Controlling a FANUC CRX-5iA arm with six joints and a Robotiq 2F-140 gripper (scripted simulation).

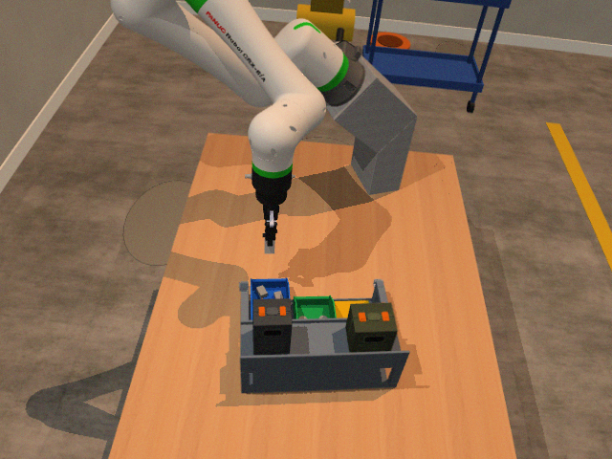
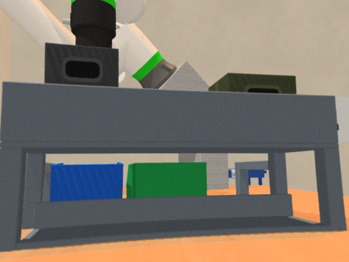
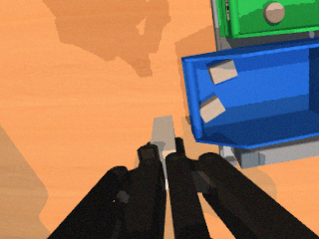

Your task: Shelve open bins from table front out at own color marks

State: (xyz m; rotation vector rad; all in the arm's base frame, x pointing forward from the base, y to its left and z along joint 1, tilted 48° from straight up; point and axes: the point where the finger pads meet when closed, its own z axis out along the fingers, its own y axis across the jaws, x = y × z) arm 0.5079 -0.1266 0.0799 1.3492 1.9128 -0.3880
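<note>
Right now the blue bin is 110 mm ahead of my hand, 20 mm to the left of it and 110 mm below it. From my hand the other things lie so: black box (260 mm ahead, 40 mm to the left, 10 mm above); olive box (220 mm ahead, 270 mm to the left, 10 mm below); green bin (150 mm ahead, 140 mm to the left, 110 mm below).
</note>
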